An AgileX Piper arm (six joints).
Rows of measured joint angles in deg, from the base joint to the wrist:
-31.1, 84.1, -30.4, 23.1, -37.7, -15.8
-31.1, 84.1, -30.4, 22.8, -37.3, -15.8
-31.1, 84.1, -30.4, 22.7, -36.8, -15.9
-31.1, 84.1, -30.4, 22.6, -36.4, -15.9
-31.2, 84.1, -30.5, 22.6, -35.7, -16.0
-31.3, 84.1, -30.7, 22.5, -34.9, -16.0
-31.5, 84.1, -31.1, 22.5, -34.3, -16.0
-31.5, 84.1, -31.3, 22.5, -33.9, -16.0
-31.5, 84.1, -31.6, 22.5, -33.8, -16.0
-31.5, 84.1, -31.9, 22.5, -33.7, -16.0
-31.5, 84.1, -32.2, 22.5, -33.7, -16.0
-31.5, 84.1, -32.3, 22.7, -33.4, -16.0
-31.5, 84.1, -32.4, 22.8, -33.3, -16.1
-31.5, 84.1, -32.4, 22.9, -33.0, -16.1
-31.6, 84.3, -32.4, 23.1, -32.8, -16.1
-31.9, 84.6, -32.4, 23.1, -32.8, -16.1
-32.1, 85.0, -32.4, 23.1, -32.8, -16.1
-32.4, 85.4, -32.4, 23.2, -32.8, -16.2
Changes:
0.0, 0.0, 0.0, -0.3, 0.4, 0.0
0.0, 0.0, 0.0, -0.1, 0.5, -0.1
0.0, 0.0, 0.0, -0.1, 0.4, 0.0
-0.1, 0.0, -0.1, 0.0, 0.7, -0.1
-0.1, 0.0, -0.2, -0.1, 0.8, 0.0
-0.2, 0.0, -0.4, 0.0, 0.6, 0.0
0.0, 0.0, -0.2, 0.0, 0.4, 0.0
0.0, 0.0, -0.3, 0.0, 0.1, 0.0
0.0, 0.0, -0.3, 0.0, 0.1, 0.0
0.0, 0.0, -0.3, 0.0, 0.0, 0.0
0.0, 0.0, -0.1, 0.2, 0.3, 0.0
0.0, 0.0, -0.1, 0.1, 0.1, -0.1
0.0, 0.0, 0.0, 0.1, 0.3, 0.0
-0.1, 0.2, 0.0, 0.2, 0.2, 0.0
-0.3, 0.3, 0.0, 0.0, 0.0, 0.0
-0.2, 0.4, 0.0, 0.0, 0.0, 0.0
-0.3, 0.4, 0.0, 0.1, 0.0, -0.1

